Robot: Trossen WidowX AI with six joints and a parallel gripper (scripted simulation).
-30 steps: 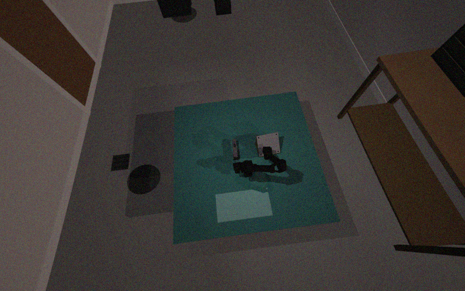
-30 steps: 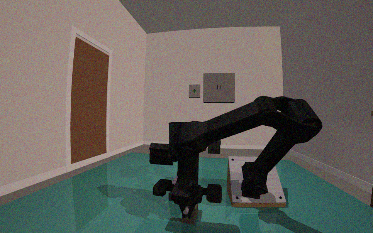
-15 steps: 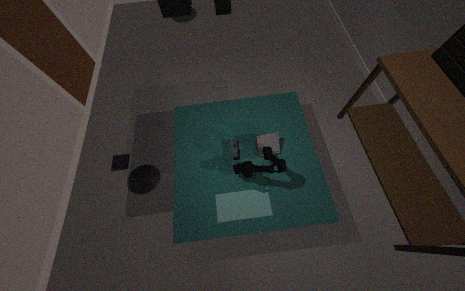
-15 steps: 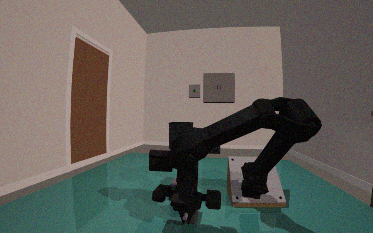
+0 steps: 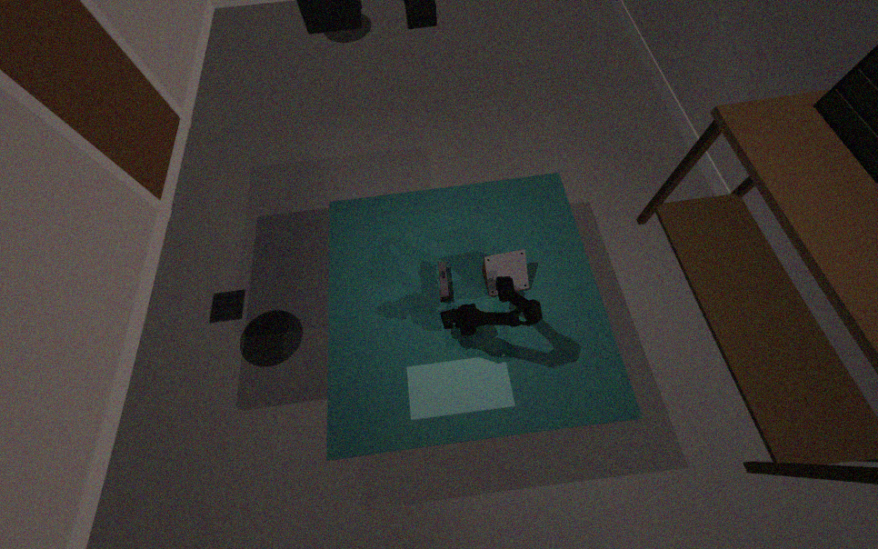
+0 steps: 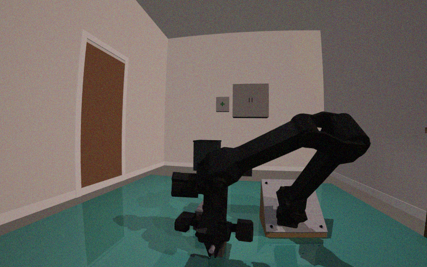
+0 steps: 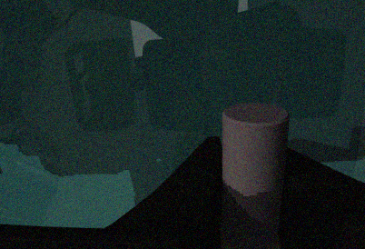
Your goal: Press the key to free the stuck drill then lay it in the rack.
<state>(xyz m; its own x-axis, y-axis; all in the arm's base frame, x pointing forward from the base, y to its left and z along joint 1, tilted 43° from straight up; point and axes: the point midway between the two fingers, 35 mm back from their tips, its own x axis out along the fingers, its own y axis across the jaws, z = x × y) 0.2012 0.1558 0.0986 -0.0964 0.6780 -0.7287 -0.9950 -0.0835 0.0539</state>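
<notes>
The drill lies 4 cm to the right of my gripper tip and 3 cm above it. From my gripper tip the other things lie so: brown rack (5 cm to the right, 1 cm above); then grey block (22 cm to the right, 8 cm ahead, 3 cm above).
</notes>
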